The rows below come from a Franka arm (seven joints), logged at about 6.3 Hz.
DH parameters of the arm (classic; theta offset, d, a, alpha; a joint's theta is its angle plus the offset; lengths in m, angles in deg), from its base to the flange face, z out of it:
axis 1: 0 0.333 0 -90
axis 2: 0 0 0 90
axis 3: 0 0.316 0.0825 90
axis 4: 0 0 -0.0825 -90
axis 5: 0 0.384 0 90
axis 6: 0 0 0.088 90
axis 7: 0 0.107 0 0
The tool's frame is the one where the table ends.
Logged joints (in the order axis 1, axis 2, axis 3, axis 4, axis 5, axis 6, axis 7), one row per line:
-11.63 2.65 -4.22 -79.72 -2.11 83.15 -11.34
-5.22 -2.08 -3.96 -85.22 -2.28 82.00 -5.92
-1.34 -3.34 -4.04 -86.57 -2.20 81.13 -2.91
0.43 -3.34 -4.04 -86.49 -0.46 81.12 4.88
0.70 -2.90 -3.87 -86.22 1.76 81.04 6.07
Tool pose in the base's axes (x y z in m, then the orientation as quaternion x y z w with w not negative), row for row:
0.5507 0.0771 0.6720 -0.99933 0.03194 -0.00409 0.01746
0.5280 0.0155 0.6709 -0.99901 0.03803 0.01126 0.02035
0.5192 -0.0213 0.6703 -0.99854 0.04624 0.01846 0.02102
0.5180 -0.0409 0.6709 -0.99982 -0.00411 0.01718 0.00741
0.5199 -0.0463 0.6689 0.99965 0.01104 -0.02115 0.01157
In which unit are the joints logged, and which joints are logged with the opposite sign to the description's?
The joints are logged in degrees. Opposite sign: axis 1, axis 5, axis 7.
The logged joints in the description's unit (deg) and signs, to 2 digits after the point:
11.63 2.65 -4.22 -79.72 2.11 83.15 11.34
5.22 -2.08 -3.96 -85.22 2.28 82.00 5.92
1.34 -3.34 -4.04 -86.57 2.20 81.13 2.91
-0.43 -3.34 -4.04 -86.49 0.46 81.12 -4.88
-0.70 -2.90 -3.87 -86.22 -1.76 81.04 -6.07

